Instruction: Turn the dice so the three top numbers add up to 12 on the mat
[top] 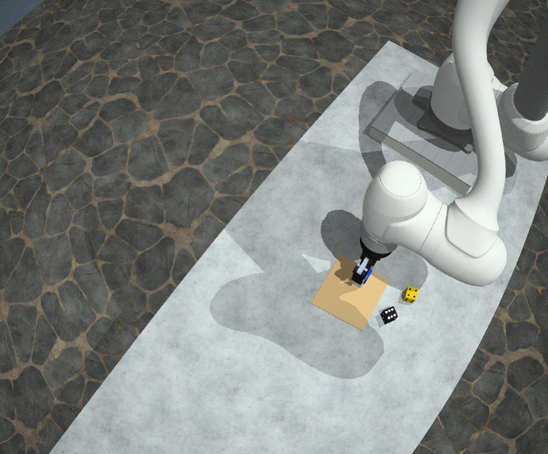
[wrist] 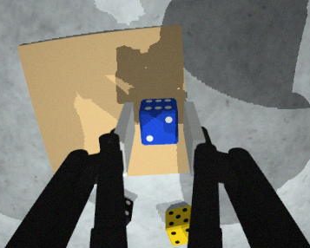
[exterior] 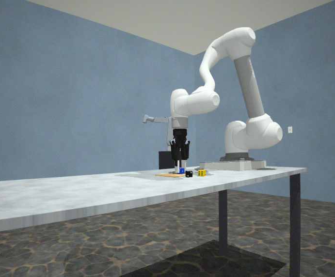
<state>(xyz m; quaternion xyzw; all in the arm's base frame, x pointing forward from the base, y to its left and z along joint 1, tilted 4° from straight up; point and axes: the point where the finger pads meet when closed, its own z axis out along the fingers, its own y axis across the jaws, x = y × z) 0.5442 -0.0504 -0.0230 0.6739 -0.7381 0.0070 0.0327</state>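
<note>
The blue die is 20 mm below my hand. The rest, counted from my hand: black die 110 mm to the left, 60 mm ahead, 30 mm below; tan mat 50 mm ahead, 40 mm below; yellow die 130 mm to the left, 30 mm below, 10 mm behind.
</note>
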